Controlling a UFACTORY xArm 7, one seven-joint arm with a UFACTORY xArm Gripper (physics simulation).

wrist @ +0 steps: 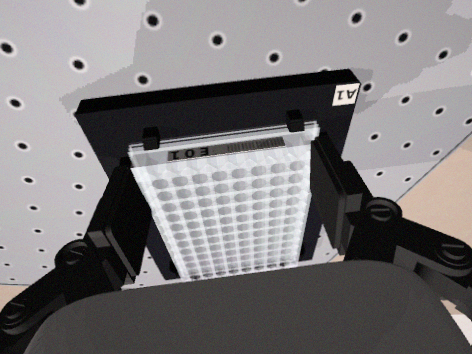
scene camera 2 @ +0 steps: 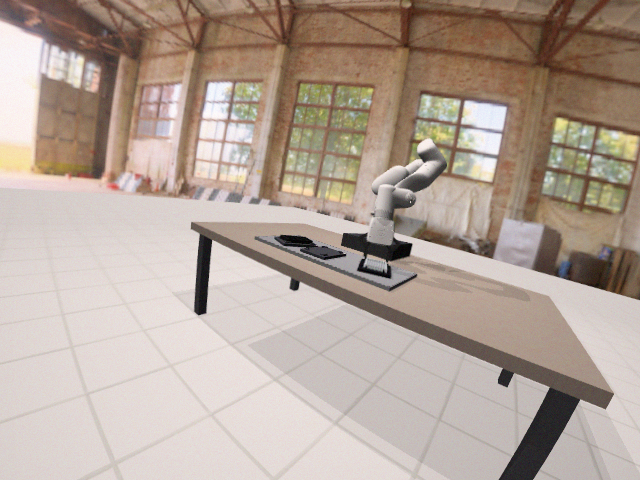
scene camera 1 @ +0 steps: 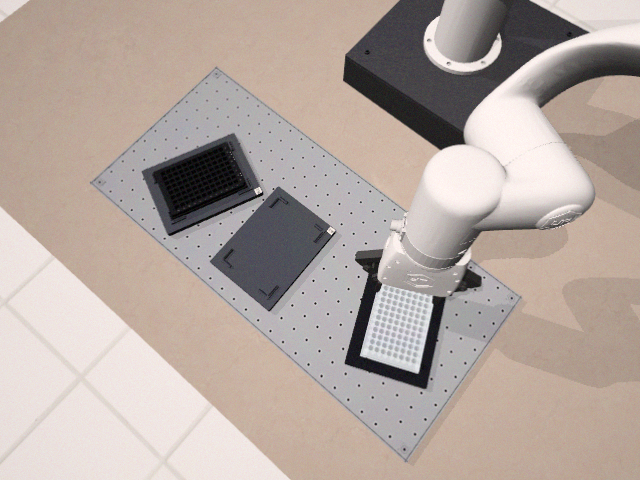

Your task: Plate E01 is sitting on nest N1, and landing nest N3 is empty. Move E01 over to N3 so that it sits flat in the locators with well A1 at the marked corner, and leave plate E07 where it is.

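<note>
Plate E01 (scene camera 1: 398, 325) (wrist: 230, 200), clear-white with many wells, sits in the black nest N1 (scene camera 1: 428, 367) (wrist: 220, 116). Its label faces the wrist camera, and N1's A1 tag (wrist: 345, 94) is at the upper right there. My gripper (scene camera 1: 419, 279) (scene camera 2: 378, 258) (wrist: 225, 176) is shut on plate E01, one finger along each long side; the plate's far end is hidden behind the gripper body in the wrist view. Landing nest N3 (scene camera 1: 273, 248) (scene camera 2: 323, 252) is an empty dark plate with corner locators and a white tag (scene camera 1: 330, 230) at its right corner.
Dark plate E07 (scene camera 1: 201, 178) (scene camera 2: 294, 239) sits in another nest (scene camera 1: 178, 225) beyond N3. All nests stand on the grey perforated board (scene camera 1: 310, 330). The arm's black base block (scene camera 1: 403, 77) stands behind the board on the table (scene camera 2: 465, 310).
</note>
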